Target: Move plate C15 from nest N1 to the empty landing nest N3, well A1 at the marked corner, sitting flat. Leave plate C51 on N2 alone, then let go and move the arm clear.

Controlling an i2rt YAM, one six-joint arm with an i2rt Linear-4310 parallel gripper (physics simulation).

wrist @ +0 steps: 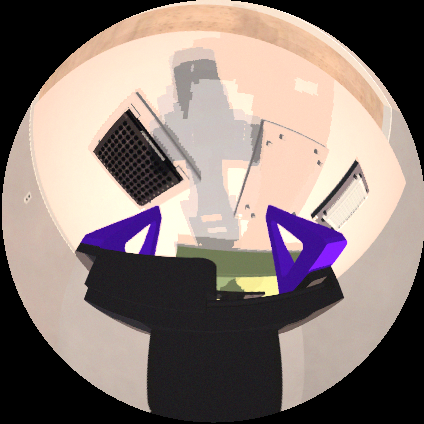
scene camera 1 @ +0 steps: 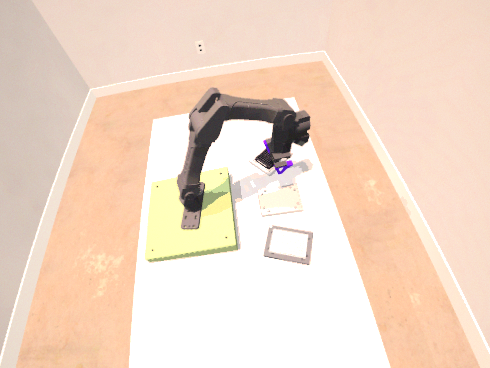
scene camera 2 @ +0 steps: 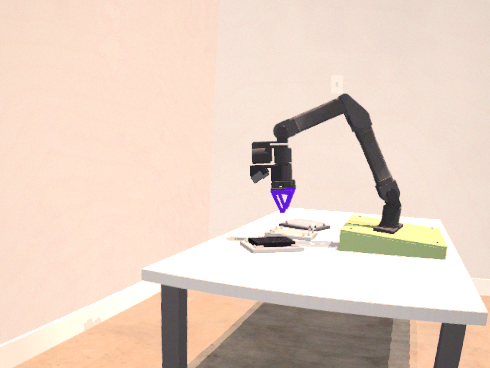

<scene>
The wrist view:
my gripper: 213,210
black gridded tray: 128,152
white gridded plate: 352,197
</scene>
